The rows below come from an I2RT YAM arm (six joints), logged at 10 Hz.
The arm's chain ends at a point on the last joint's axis. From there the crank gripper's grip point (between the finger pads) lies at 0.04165 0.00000 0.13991 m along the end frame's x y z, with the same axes.
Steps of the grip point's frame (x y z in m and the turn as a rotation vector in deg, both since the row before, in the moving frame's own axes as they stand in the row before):
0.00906 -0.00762 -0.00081 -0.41 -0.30 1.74
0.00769 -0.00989 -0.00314 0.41 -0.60 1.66
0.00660 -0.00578 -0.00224 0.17 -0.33 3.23
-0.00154 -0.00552 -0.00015 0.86 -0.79 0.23
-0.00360 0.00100 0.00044 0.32 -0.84 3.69
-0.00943 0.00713 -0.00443 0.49 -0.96 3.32
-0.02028 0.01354 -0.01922 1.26 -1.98 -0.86
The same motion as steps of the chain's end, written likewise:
0.00983 -0.00988 -0.00102 -0.41 -0.30 1.74
0.00916 -0.01007 -0.00357 0.41 -0.60 1.66
0.00746 -0.00769 -0.00248 0.17 -0.33 3.23
0.00039 -0.00358 -0.00070 0.86 -0.79 0.23
-0.00148 -0.00083 -0.00016 0.32 -0.84 3.69
-0.00705 0.00598 -0.00511 0.49 -0.96 3.32
-0.01539 0.01722 -0.02053 1.26 -1.98 -0.86

